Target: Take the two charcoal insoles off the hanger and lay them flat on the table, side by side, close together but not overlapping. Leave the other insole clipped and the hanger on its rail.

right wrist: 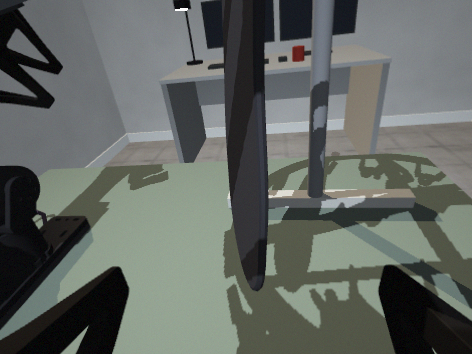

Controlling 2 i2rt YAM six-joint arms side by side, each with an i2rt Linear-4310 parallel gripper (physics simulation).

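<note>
A charcoal insole [245,150] hangs upright in the right wrist view, seen nearly edge-on, with its rounded lower end above the green table [165,250]. Its top runs out of view. My right gripper [246,277] is open, with one finger low on each side of the view and the insole's lower end between their directions, touching neither. My left gripper [56,85] shows in part at the upper left, open and well apart from the insole. The hanger, its clips, the other charcoal insole and the insole of another colour cannot be made out here.
A grey upright post [318,125] stands on a pale foot bar [360,198], behind and right of the insole. A black arm base [22,200] is at the left edge. Beyond the table stand a desk [367,56] with monitors, a lamp and a red cup [298,53].
</note>
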